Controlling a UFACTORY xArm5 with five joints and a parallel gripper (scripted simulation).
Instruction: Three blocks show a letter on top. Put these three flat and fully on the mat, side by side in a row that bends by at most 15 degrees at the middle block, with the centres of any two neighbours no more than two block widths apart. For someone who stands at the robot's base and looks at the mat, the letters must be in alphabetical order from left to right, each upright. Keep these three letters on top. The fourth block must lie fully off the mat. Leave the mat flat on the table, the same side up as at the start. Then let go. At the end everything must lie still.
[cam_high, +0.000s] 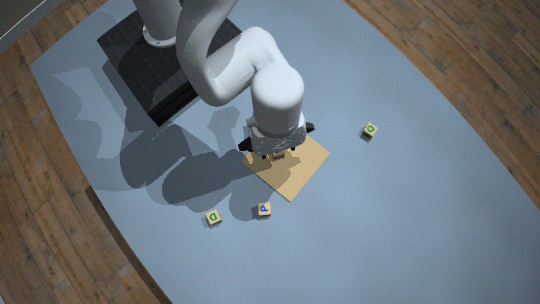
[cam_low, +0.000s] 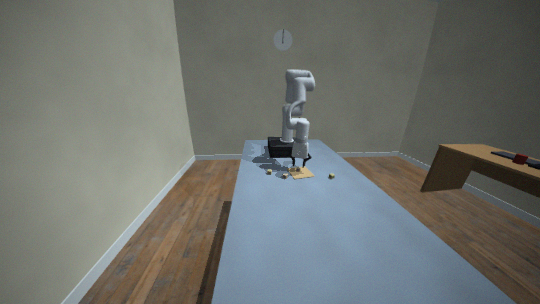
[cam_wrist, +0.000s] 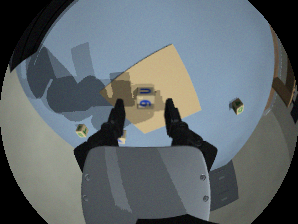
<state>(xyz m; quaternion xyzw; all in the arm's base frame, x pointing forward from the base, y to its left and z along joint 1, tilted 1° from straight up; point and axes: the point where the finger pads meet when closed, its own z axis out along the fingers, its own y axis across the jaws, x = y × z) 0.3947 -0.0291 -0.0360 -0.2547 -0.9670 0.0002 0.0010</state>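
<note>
My hand is 20 mm short of the tan mat, 10 mm to the right of it and 50 mm above it. Also, from my hand: block (200 mm to the right, 40 mm below).
</note>
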